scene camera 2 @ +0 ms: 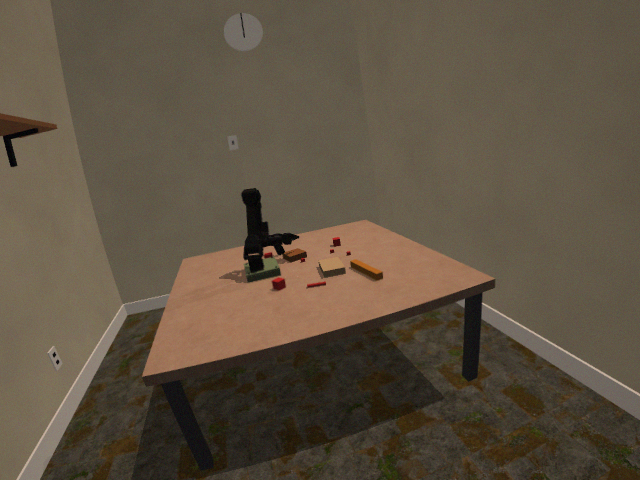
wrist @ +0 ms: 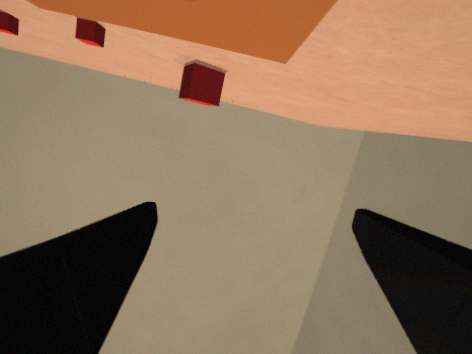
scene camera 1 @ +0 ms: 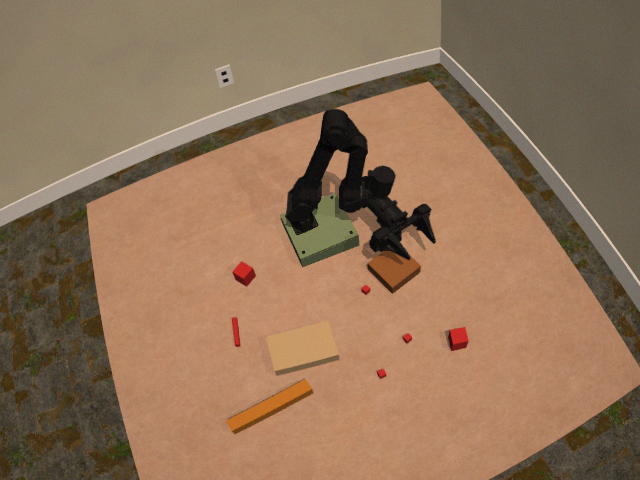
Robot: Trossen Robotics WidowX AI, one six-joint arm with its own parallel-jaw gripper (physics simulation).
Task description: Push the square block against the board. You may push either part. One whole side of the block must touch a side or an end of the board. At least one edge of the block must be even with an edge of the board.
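Frame: origin at the arm's base, x ahead, y left, z up, level; metres.
Where they show: gripper, between the fingertips: (scene camera 2: 295, 237) (wrist: 255, 215) (scene camera 1: 422, 250); arm's base, origin of its link: (scene camera 2: 256, 269) (scene camera 1: 303, 222).
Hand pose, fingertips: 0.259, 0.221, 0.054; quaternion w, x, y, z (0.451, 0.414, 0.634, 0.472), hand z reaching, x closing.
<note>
Each offset is from my fingertips to the centre of the thing, as dx, dy, dz.
The square block @(-0.034, -0.062, -0.080) (scene camera 1: 393, 269) (scene camera 2: 294, 254) (wrist: 200, 25) is brown and lies flat on the table, in front of the arm. The board @(+0.075, -0.363, -0.080) (scene camera 1: 302, 346) (scene camera 2: 331, 266) is a flat tan rectangle, lying well apart from the block toward the lower left in the first scene view. The board does not show in the wrist view. My gripper (scene camera 1: 421, 249) (wrist: 255, 215) is open and empty, with its fingers wide apart. It hangs above the table at the block's far side; one finger overlaps the block's rear part in the first scene view. Contact cannot be told.
An orange bar @(+0.191, -0.495, -0.080) (scene camera 1: 269, 406) (scene camera 2: 366, 269) lies beyond the board. A red stick @(-0.042, -0.500, -0.088) (scene camera 1: 235, 331) and a red cube @(-0.190, -0.422, -0.075) (scene camera 1: 244, 273) lie left of it. Small red cubes @(-0.012, -0.154, -0.087) (scene camera 1: 366, 289) @(+0.161, -0.122, -0.087) (scene camera 1: 407, 337) @(+0.219, -0.219, -0.087) (scene camera 1: 381, 373) lie between block, board and another large red cube @(+0.229, -0.014, -0.075) (scene camera 1: 458, 338). The arm stands on a green base (scene camera 1: 325, 240).
</note>
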